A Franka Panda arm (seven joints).
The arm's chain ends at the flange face. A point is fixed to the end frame.
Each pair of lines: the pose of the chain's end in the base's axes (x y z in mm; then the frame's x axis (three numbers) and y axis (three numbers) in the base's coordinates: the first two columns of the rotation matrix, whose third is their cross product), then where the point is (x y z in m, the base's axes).
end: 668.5 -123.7 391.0 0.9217 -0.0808 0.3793 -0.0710 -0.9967 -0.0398
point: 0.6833 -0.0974 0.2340
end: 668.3 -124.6 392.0 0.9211 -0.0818 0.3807 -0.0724 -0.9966 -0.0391
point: 0.6834 -0.0985 0.2350
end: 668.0 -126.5 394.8 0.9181 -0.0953 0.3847 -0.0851 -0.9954 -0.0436
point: 0.6842 -0.0999 0.2380
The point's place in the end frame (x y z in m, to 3 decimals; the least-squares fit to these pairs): -0.048 -0.021 0.151
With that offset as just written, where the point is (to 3 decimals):
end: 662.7 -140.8 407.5 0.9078 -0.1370 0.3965 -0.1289 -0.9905 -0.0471
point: 0.682 -0.115 0.251
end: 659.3 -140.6 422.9 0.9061 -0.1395 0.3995 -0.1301 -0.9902 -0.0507
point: 0.679 -0.114 0.267
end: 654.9 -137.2 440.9 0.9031 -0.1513 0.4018 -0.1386 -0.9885 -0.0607
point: 0.676 -0.109 0.285
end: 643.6 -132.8 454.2 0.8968 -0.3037 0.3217 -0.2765 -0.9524 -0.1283
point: 0.659 -0.094 0.300
